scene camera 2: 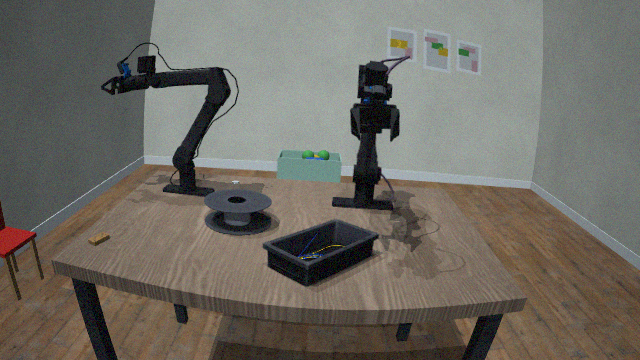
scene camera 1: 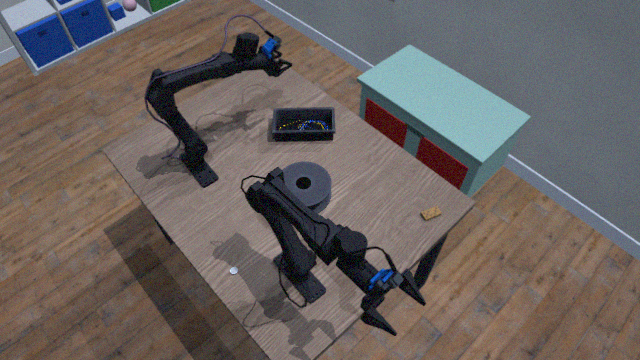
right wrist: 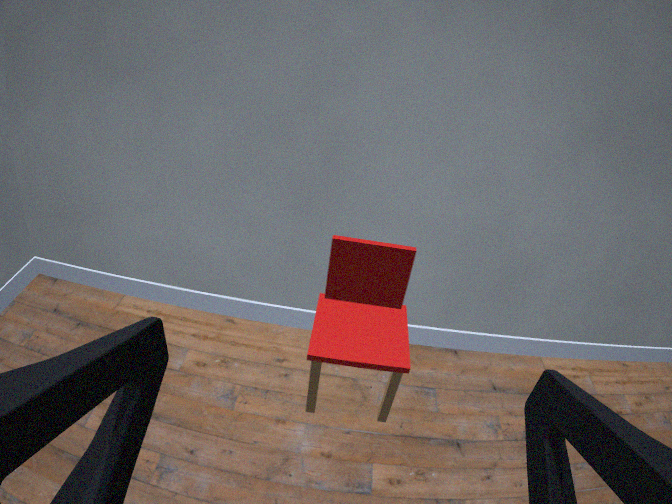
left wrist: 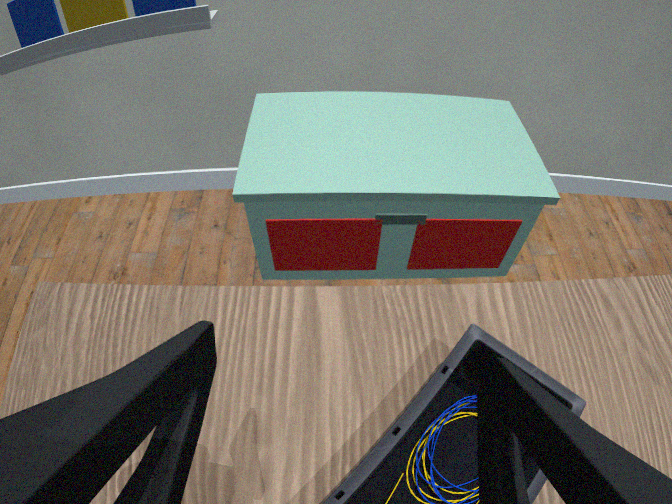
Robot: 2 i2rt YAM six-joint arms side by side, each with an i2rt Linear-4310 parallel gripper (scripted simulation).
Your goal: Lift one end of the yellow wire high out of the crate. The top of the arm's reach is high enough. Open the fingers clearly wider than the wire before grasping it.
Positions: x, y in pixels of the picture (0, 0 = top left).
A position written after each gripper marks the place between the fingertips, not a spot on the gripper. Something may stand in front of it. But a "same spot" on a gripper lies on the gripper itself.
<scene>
left gripper: scene camera 2; scene camera 1 286, 59; left wrist; not seen in the right wrist view (out of frame)
black crate: scene camera 2 335, 232; scene camera 1; left wrist; not seen in the right wrist view (out of frame)
same spot on left gripper: [left wrist: 78, 440] = [scene camera 2: 391, 117]
same spot on black crate: [left wrist: 445, 388] = [scene camera 1: 323, 119]
</scene>
